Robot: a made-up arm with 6 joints. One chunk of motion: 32 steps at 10 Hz.
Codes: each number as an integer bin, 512 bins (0 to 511) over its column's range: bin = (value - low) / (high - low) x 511, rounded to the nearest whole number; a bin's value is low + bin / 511 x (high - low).
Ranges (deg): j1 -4..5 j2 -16..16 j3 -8..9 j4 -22..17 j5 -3..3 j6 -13..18
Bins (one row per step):
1: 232 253 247 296 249 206
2: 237 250 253 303 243 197
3: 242 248 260 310 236 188
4: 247 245 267 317 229 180
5: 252 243 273 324 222 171
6: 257 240 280 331 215 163
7: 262 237 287 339 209 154
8: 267 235 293 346 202 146
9: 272 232 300 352 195 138
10: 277 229 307 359 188 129
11: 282 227 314 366 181 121
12: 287 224 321 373 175 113
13: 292 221 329 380 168 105
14: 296 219 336 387 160 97
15: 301 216 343 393 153 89
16: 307 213 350 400 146 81
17: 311 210 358 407 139 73
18: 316 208 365 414 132 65
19: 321 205 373 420 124 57
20: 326 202 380 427 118 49
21: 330 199 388 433 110 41
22: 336 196 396 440 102 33
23: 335 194 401 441 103 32
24: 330 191 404 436 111 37
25: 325 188 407 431 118 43
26: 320 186 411 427 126 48
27: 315 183 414 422 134 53
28: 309 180 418 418 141 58
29: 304 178 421 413 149 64
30: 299 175 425 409 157 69
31: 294 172 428 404 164 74
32: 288 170 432 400 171 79
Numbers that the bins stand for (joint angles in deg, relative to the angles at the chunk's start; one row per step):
1: 0.09 -0.16 0.22 0.59 -0.08 -0.50
2: 0.17 -0.34 0.42 1.13 -0.15 -1.05
3: 0.26 -0.47 0.65 1.66 -0.23 -1.59
4: 0.35 -0.66 0.88 2.19 -0.31 -2.08
5: 0.44 -0.78 1.08 2.73 -0.39 -2.63
6: 0.53 -0.97 1.32 3.26 -0.48 -3.11
7: 0.61 -1.16 1.55 3.87 -0.55 -3.66
8: 0.70 -1.28 1.75 4.41 -0.63 -4.14
9: 0.79 -1.47 1.98 4.86 -0.71 -4.63
10: 0.88 -1.66 2.21 5.40 -0.79 -5.17
11: 0.97 -1.78 2.45 5.93 -0.87 -5.66
12: 1.05 -1.97 2.68 6.47 -0.95 -6.14
13: 1.14 -2.16 2.95 7.00 -1.03 -6.63
14: 1.21 -2.29 3.18 7.54 -1.12 -7.12
15: 1.30 -2.47 3.41 7.99 -1.20 -7.60
16: 1.41 -2.66 3.64 8.53 -1.29 -8.09
17: 1.48 -2.85 3.91 9.06 -1.37 -8.57
18: 1.57 -2.97 4.14 9.60 -1.45 -9.06
19: 1.65 -3.16 4.41 10.05 -1.54 -9.54
20: 1.74 -3.35 4.64 10.59 -1.61 -10.03
21: 1.81 -3.54 4.91 11.05 -1.71 -10.51
22: 1.92 -3.73 5.17 11.58 -1.80 -11.00
23: 1.90 -3.85 5.34 11.66 -1.79 -11.06
24: 1.81 -4.04 5.44 11.28 -1.70 -10.76
25: 1.72 -4.23 5.54 10.89 -1.61 -10.39
26: 1.64 -4.35 5.67 10.59 -1.52 -10.09
27: 1.55 -4.54 5.77 10.21 -1.43 -9.78
28: 1.44 -4.73 5.91 9.90 -1.34 -9.48
29: 1.35 -4.85 6.01 9.52 -1.25 -9.12
30: 1.27 -5.04 6.14 9.22 -1.16 -8.81
31: 1.18 -5.23 6.24 8.83 -1.07 -8.51
32: 1.07 -5.35 6.37 8.53 -0.99 -8.21

